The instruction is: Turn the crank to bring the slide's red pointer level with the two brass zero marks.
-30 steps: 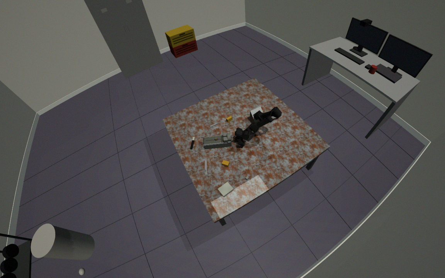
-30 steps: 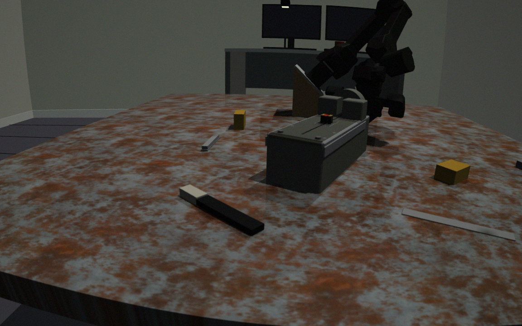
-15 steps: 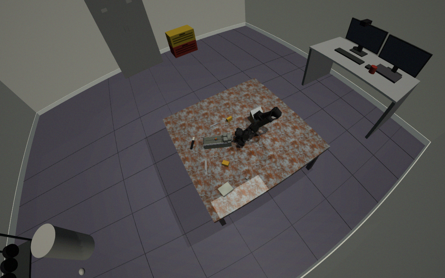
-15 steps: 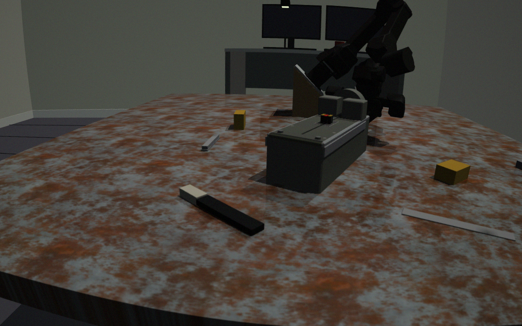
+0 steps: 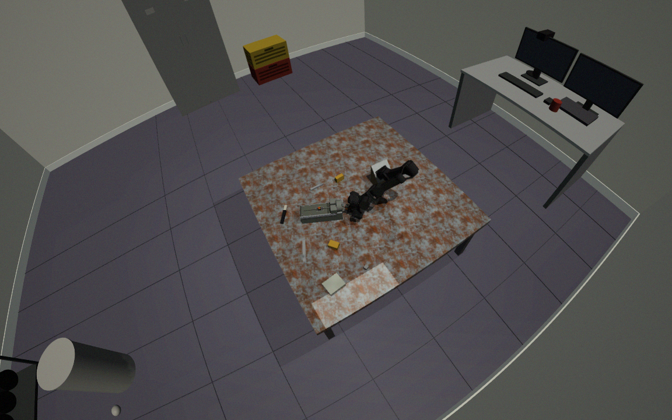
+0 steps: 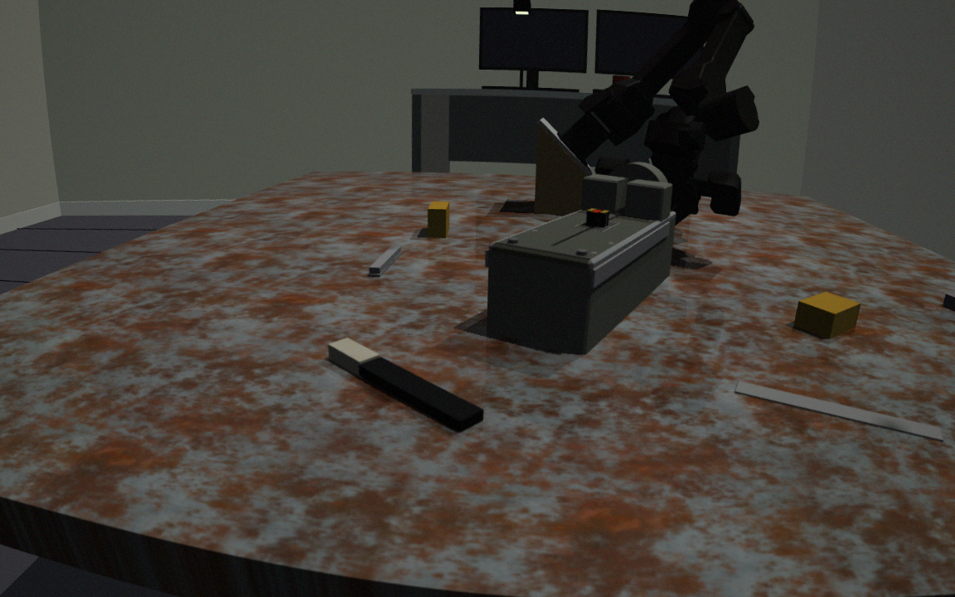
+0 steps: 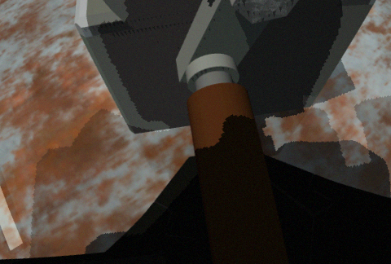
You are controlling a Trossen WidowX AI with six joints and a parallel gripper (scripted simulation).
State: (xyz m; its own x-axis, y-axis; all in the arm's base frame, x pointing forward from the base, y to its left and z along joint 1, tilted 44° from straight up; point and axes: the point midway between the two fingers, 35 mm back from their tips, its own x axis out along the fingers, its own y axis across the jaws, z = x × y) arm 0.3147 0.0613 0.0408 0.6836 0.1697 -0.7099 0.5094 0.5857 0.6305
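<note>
Now: gripper tip 30 mm below the brown crank handle, 10 mm to the right of it and 10 mm past it. From my gripper tip the other things lie so: red pointer: 140 mm ahead, 100 mm to the right, 50 mm above; small grey bar: 310 mm to the right, 30 mm below, 30 mm ahead; grey strip: 360 mm ahead, 50 mm to the left, 30 mm below.
</note>
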